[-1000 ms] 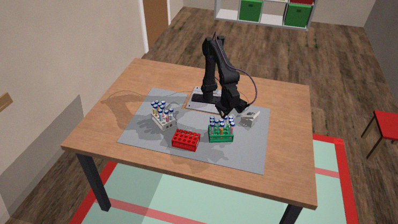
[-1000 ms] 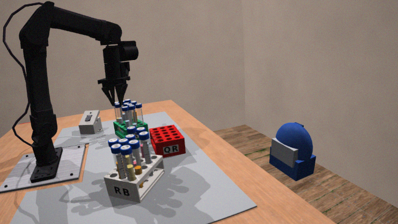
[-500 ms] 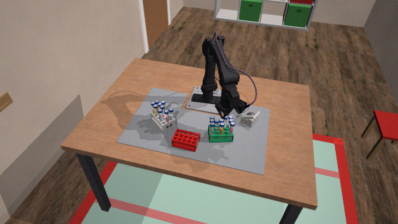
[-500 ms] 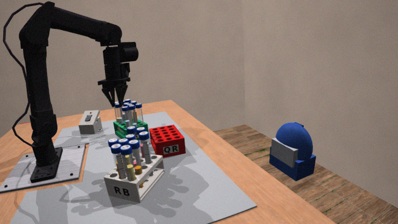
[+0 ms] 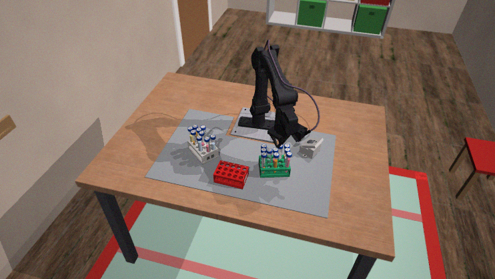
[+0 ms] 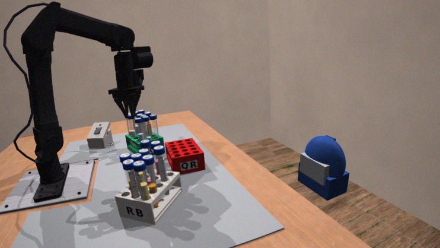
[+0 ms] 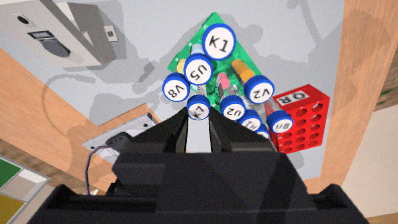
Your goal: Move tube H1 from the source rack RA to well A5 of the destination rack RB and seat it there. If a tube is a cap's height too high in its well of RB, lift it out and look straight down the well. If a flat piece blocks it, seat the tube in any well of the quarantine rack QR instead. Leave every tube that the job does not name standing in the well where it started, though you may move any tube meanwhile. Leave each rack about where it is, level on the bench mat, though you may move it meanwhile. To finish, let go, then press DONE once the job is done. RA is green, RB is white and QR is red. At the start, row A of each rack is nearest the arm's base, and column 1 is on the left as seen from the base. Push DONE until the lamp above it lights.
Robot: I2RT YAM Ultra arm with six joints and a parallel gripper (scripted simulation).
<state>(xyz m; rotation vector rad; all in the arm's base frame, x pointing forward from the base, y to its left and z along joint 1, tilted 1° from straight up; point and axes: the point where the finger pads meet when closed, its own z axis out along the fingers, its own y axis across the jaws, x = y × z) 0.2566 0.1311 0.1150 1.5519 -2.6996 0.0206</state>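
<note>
My gripper is now 1 cm to the right of the clear tube and 6 cm above it. From my hand the other things lie so: red rack QR (12 cm ahead, 18 cm to the right, 10 cm below); then grey done button box (12 cm behind, 13 cm to the left, 8 cm below); then white rack RB (1 cm behind, 34 cm to the right, 10 cm below).
</note>
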